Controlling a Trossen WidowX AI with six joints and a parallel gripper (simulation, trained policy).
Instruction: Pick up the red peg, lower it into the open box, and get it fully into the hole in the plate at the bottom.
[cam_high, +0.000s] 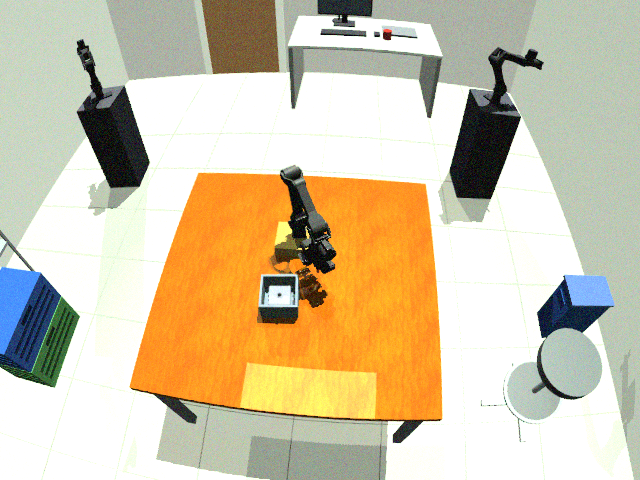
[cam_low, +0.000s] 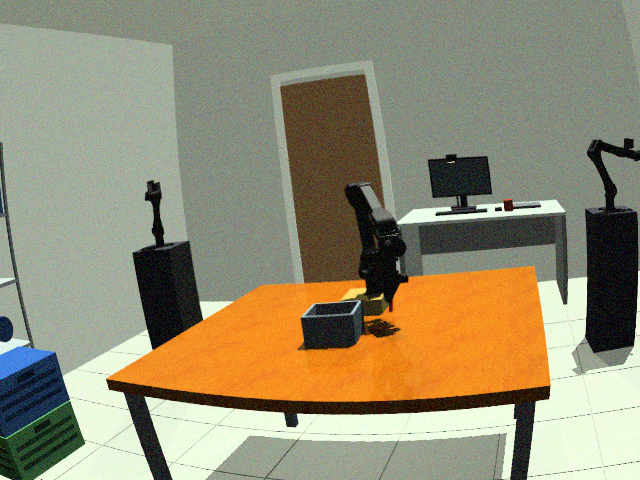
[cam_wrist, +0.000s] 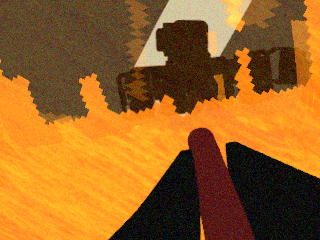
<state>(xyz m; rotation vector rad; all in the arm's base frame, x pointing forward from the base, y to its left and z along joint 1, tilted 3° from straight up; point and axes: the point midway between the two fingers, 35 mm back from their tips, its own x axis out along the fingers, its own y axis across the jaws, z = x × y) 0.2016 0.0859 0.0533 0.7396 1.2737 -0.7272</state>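
Now: gripper tip 130 mm short of the plate, 150 mm to the left of it and 20 mm above it. From my gripper tip the other things lie so: red peg: 10 mm behind, 10 mm to the left, 10 mm above; grey box: 130 mm ahead, 150 mm to the right, 40 mm below.
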